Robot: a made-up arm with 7 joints.
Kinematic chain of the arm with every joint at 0, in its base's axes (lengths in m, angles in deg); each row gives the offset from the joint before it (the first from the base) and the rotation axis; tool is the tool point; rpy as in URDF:
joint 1: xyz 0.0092 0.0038 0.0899 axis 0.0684 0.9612 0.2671
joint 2: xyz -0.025 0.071 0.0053 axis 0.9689 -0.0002 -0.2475
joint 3: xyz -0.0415 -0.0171 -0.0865 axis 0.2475 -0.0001 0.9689
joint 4: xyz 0.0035 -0.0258 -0.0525 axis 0.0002 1 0
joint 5: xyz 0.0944 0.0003 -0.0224 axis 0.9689 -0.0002 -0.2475
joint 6: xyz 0.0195 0.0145 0.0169 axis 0.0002 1 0
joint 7: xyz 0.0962 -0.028 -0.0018 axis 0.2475 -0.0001 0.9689
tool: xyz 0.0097 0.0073 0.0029 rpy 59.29 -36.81 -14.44
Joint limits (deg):
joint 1: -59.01..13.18
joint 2: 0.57..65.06
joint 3: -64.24..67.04
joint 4: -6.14..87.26
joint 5: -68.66..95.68
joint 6: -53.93..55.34
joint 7: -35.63..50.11
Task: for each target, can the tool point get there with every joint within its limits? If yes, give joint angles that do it. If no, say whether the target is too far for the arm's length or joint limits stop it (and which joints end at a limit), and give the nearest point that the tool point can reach.
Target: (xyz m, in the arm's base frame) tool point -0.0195 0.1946 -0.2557
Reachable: yes | joints -10.68 33.93 -43.75 74.11 37.49 25.21 -13.64
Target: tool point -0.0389 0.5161 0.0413
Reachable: no: too far | nearest point -0.0362 0.4224 0.0363 | short by 0.094 m
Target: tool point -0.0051 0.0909 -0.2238
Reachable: yes | joints 1.80 46.53 -49.53 32.06 2.99 2.54 -9.58
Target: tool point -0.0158 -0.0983 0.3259
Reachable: no: joint limits stop it (at a limit: joint 1, joint 2, joint 4, joint 7) | nearest point 0.0743 -0.0609 0.1440 | short by 0.206 m
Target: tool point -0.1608 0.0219 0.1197
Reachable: no: joint limits stop it (at a limit: joint 1, joint 3, joint 4, joint 6, joint 7) | nearest point -0.1131 -0.0585 -0.0171 | short by 0.166 m
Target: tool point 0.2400 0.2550 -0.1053
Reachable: yes | joints -41.42 55.37 -25.23 69.00 -18.24 0.15 19.25
